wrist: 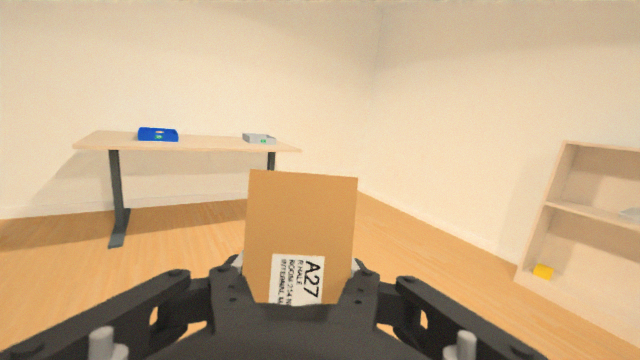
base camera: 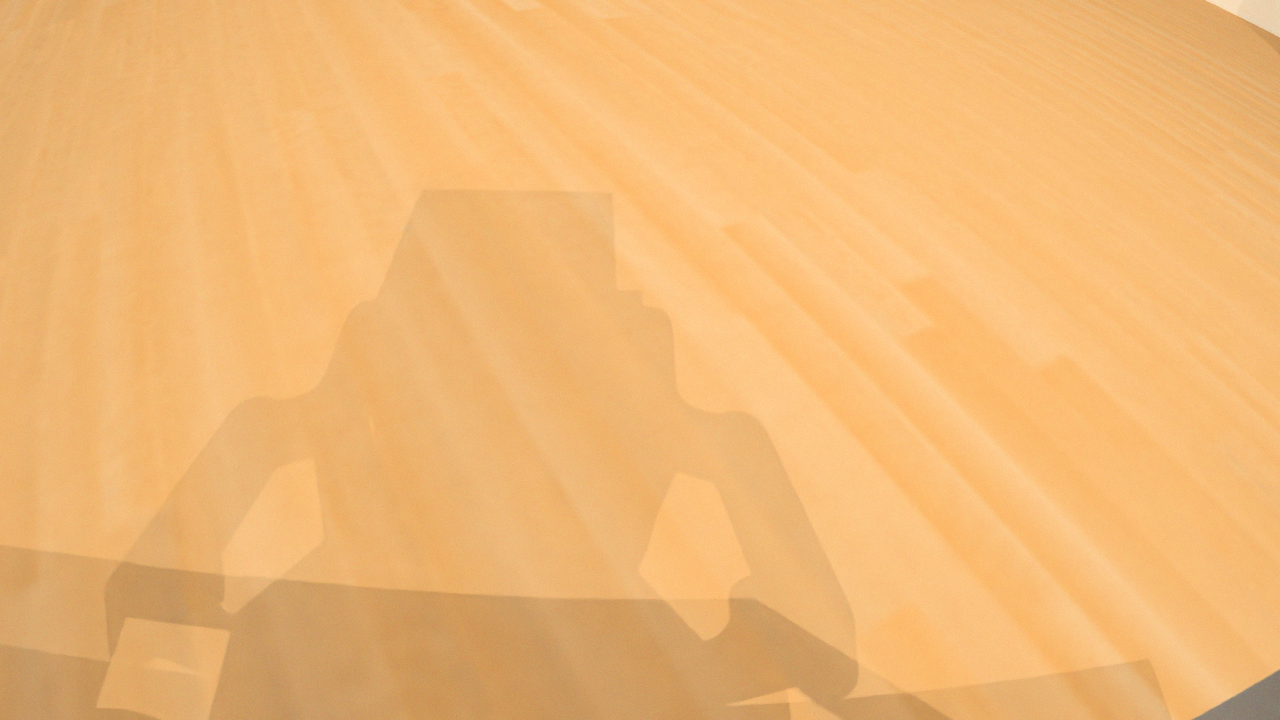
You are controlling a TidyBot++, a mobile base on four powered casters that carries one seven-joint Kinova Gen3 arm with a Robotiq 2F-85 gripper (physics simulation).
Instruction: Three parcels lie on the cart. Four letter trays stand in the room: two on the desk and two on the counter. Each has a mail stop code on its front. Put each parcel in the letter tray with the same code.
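Frame: origin at the arm's base, x ahead, y left, z up, level; centimetres.
Where they show: gripper, fingertip midpoint: (wrist: 296, 263).
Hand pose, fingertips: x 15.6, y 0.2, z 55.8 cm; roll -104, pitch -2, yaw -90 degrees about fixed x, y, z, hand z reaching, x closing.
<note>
After its pixels a point has its place.
My gripper (wrist: 296, 263) @(x 15.6, y 0.2, z 55.8 cm) is shut on a brown parcel in the wrist view. The parcel (wrist: 301, 220) @(x 12.5, y 0.2, z 60.2 cm) has a white label that reads A27, with smaller print partly hidden at its lower edge. Far off at the left, a blue letter tray (wrist: 158, 135) @(x 198.4, y 106.3, z 36.6 cm) and a grey letter tray (wrist: 259, 138) @(x 236.7, y 38.1, z 37.6 cm) stand on a table with dark legs. Each has a small green mark on its front, too small to read. The cart and the other parcels do not show in these views.
The table (wrist: 210, 143) @(x 212.4, y 73.5, z 32.3 cm) stands near the back wall. A pale wooden shelf unit (wrist: 532, 240) @(x 153.0, y -170.9, z -5.2 cm) stands at the right, with a yellow block (wrist: 543, 271) @(x 145.8, y -179.5, z -25.2 cm) on its lowest level. Wooden floor (base camera: 805, 223) @(x 60.8, y -18.5, z -39.7 cm) with the robot's shadow shows in the base camera view.
</note>
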